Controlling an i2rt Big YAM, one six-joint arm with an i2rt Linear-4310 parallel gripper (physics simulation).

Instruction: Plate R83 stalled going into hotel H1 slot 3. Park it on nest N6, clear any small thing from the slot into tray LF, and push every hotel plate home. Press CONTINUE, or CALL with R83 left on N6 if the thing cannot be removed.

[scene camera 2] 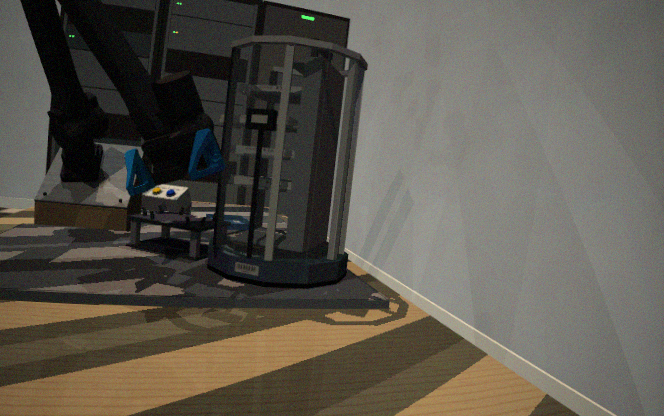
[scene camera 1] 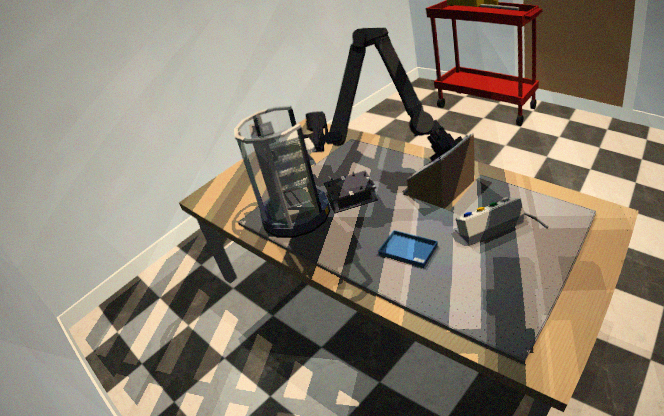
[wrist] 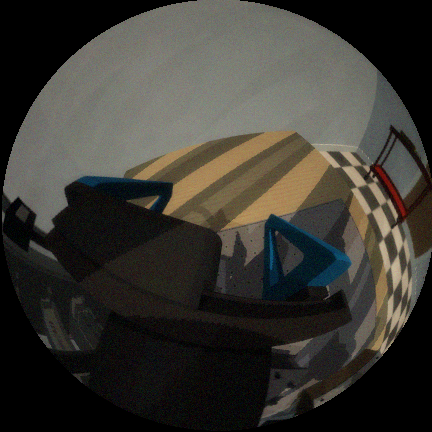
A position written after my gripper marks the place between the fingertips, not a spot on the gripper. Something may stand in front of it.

My gripper point(scene camera 2: 159, 184) is open and holds nothing.
My gripper is seen too in the wrist view point(wrist: 220, 203).
